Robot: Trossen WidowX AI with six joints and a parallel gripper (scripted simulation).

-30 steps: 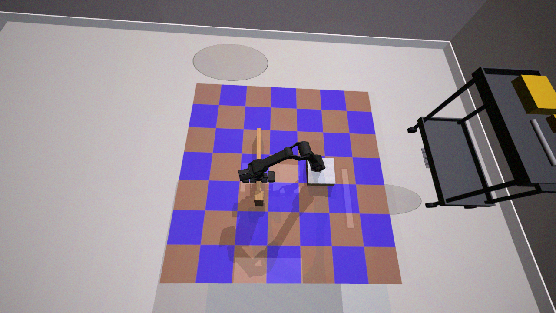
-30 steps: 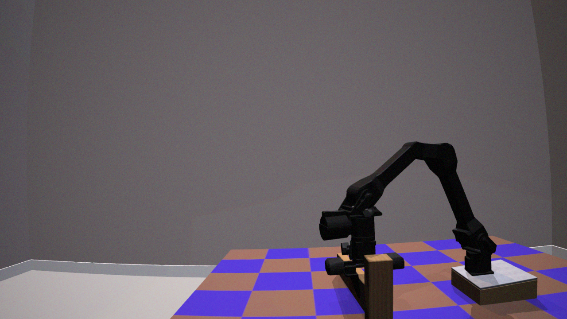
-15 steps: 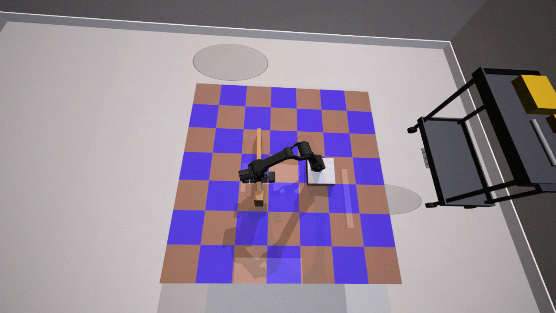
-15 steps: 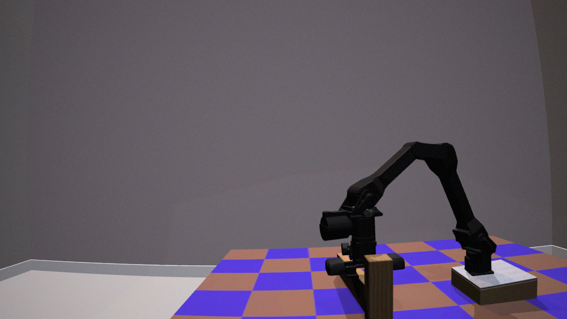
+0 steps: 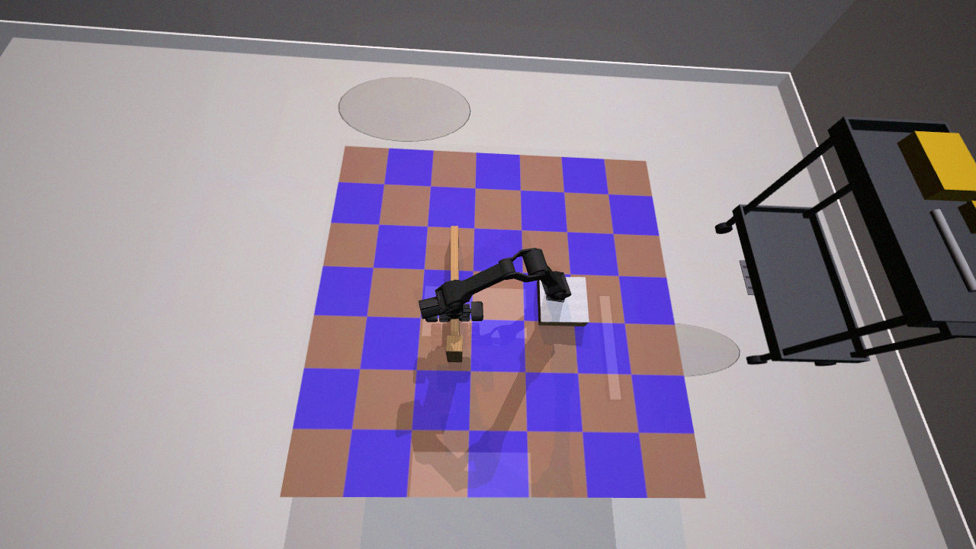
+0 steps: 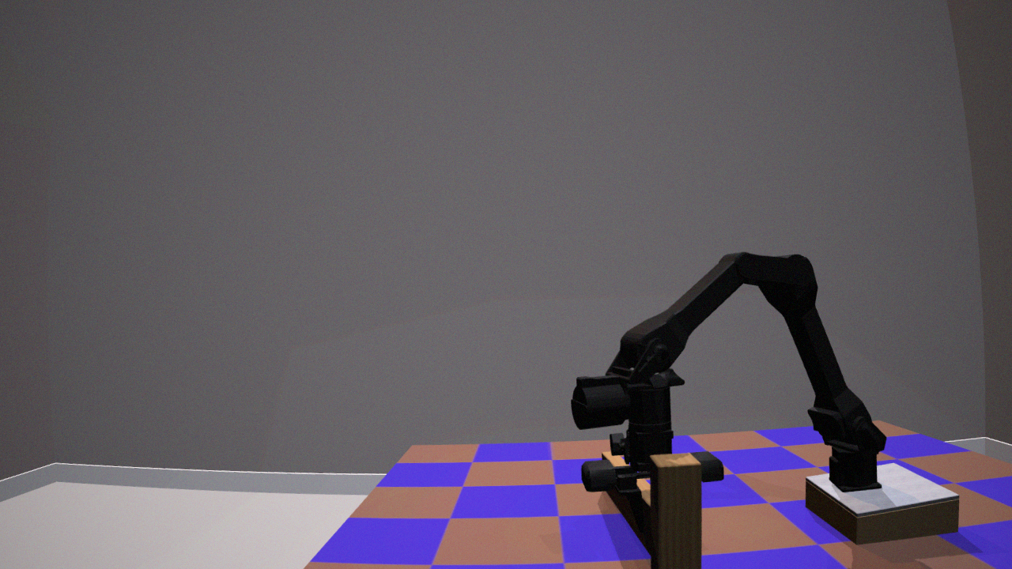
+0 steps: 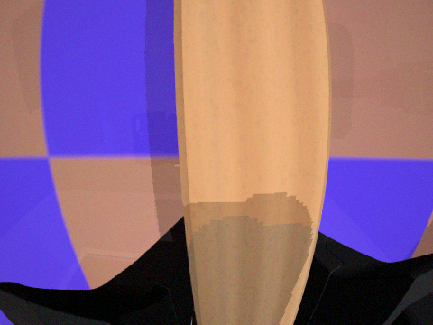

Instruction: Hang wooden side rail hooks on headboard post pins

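My gripper tip is now 11 cm to the right of the wooden headboard post, 4 cm below it and 2 cm past it.
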